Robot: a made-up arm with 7 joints.
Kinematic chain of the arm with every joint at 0, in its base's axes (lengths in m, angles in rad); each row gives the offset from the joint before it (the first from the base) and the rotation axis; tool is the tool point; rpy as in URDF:
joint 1: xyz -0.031 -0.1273 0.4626 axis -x
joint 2: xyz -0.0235 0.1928 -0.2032 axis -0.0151 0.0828 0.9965
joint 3: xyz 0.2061 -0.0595 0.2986 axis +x
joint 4: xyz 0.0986 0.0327 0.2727 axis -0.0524 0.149 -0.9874
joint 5: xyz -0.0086 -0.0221 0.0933 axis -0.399 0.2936 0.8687
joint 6: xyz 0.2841 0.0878 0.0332 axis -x
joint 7: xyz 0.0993 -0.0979 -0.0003 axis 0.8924 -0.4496 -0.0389
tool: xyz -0.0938 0.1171 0.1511 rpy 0 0 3.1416
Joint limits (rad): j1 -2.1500..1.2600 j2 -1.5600..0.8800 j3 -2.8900..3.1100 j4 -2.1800..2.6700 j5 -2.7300..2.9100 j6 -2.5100..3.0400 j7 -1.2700..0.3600
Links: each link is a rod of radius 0.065 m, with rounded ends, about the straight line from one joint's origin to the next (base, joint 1, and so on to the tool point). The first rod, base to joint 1, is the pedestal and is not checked.
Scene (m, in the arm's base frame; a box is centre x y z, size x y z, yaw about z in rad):
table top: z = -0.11
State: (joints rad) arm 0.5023 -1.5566 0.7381 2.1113 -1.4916 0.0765 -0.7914
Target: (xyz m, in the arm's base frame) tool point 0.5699 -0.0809 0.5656
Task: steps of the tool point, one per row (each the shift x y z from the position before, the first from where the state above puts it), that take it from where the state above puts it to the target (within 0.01 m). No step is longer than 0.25 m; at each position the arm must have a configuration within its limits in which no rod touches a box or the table.
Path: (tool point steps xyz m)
1: 0.1794 0.0537 0.1435
2: 0.2205 0.0096 0.0849
3: 0.2324 -0.0338 0.0147
4: 0.2141 -0.0714 -0.0552
5: 0.1696 -0.1006 -0.1127
6: 0.1077 -0.1195 -0.1492
7: 0.0396 -0.1280 -0.1599

